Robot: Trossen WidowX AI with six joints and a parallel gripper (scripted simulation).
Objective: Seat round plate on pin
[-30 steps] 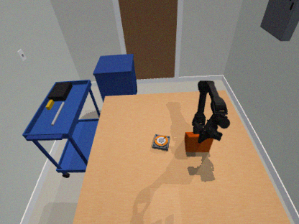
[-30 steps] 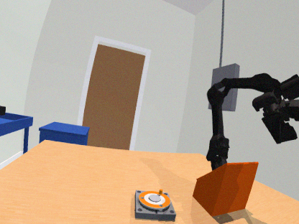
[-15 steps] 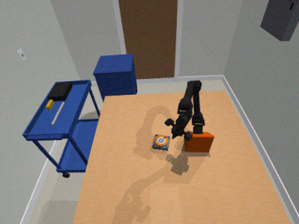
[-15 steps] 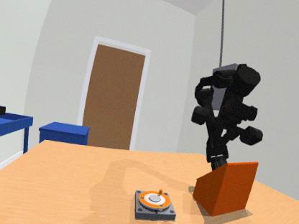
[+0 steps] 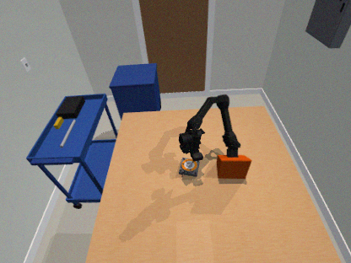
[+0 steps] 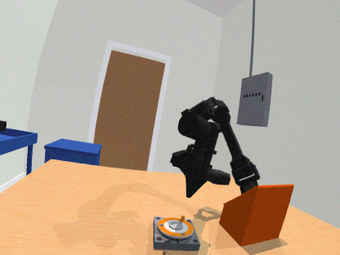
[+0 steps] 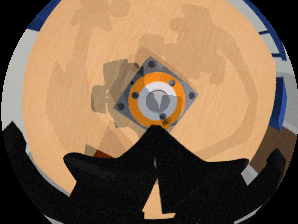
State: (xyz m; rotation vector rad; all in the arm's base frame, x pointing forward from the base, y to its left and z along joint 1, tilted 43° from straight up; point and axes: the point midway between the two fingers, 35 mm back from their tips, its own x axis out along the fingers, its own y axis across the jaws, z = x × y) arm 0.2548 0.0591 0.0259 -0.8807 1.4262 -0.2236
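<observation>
Right now the grey square base is 2 cm ahead of my gripper tip, 1 cm to the right of it and 11 cm below it.
</observation>
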